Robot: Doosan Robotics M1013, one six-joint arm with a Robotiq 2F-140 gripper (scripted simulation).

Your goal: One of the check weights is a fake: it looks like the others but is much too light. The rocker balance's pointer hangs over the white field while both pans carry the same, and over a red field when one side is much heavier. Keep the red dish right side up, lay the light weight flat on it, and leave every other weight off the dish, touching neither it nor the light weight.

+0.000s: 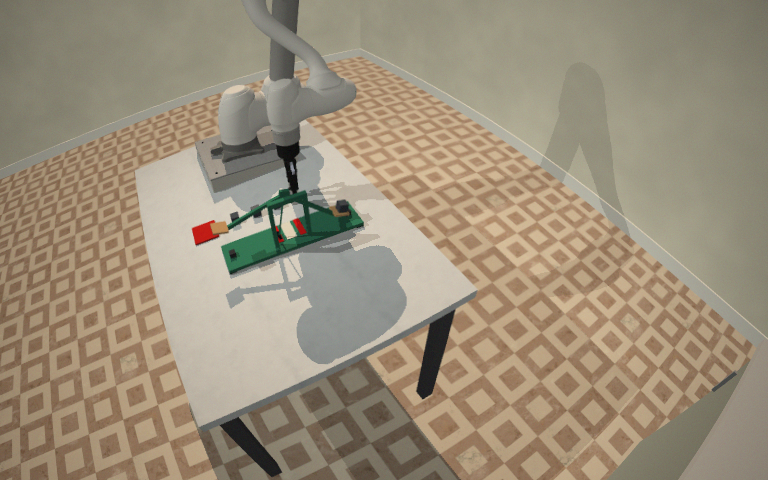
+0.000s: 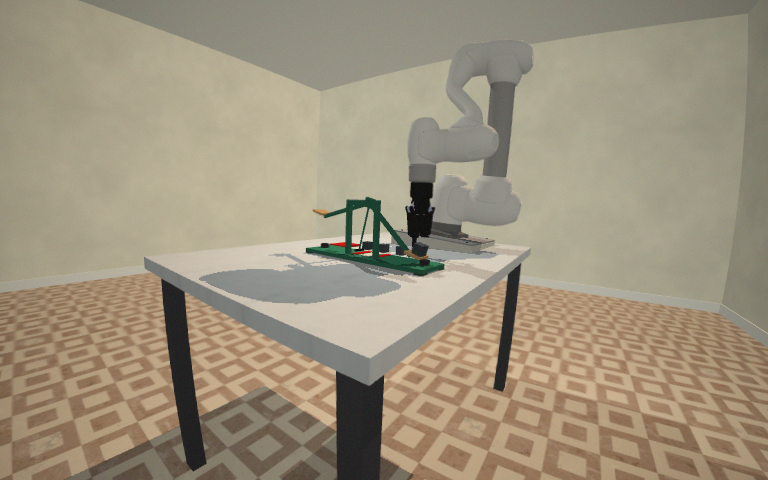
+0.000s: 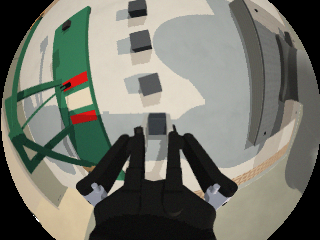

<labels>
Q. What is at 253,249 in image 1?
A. A green rocker balance.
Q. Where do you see a green rocker balance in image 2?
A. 420,266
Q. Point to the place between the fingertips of the gripper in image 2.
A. At 418,256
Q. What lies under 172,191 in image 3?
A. The gripper.
</labels>
